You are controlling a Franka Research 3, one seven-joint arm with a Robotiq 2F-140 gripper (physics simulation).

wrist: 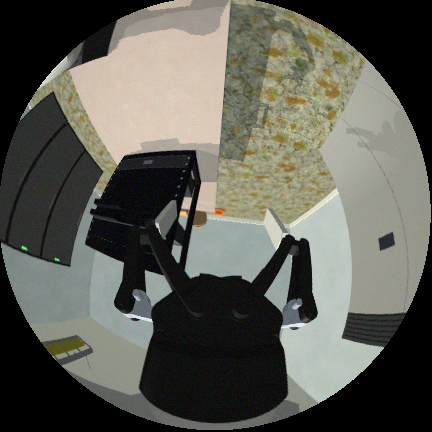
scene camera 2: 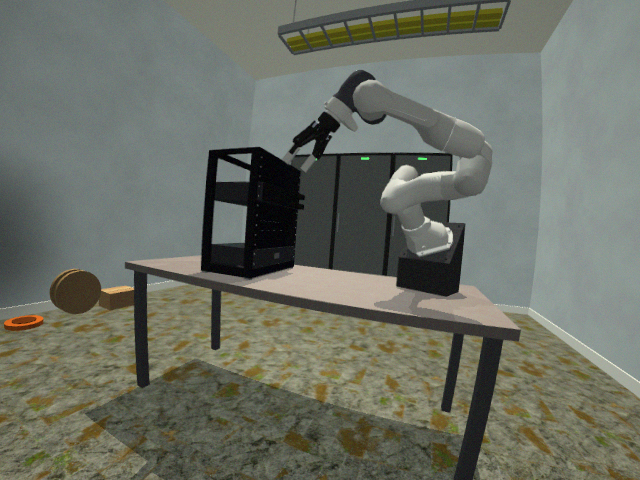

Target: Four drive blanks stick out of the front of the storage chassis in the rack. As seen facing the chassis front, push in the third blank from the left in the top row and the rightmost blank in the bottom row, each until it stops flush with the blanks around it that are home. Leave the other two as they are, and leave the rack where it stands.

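The black rack [scene camera 2: 208,222] [wrist: 192,227] stands upright on the table. The storage chassis [scene camera 2: 231,192] sits in its upper half; its front is dark in the wrist view. Dark blanks [scene camera 2: 300,196] [wrist: 102,204] stick out of the chassis front, showing as two short stubs, one above the other, in the scene view. Individual blanks and their columns cannot be told apart. My gripper [scene camera 2: 298,160] [wrist: 221,211] is open and empty, tilted down near the rack's upper front edge, above the stubs. In the wrist view the left finger overlaps the rack and the right finger lies off its side.
The table [scene camera 2: 330,289] [wrist: 160,90] carries the rack at one end and the arm's black base [scene camera 2: 429,273] at the other. Dark cabinets [scene camera 2: 361,206] [wrist: 35,185] stand behind. An orange ring [scene camera 2: 23,322] [wrist: 219,212] and a wooden block [scene camera 2: 117,298] lie on the floor.
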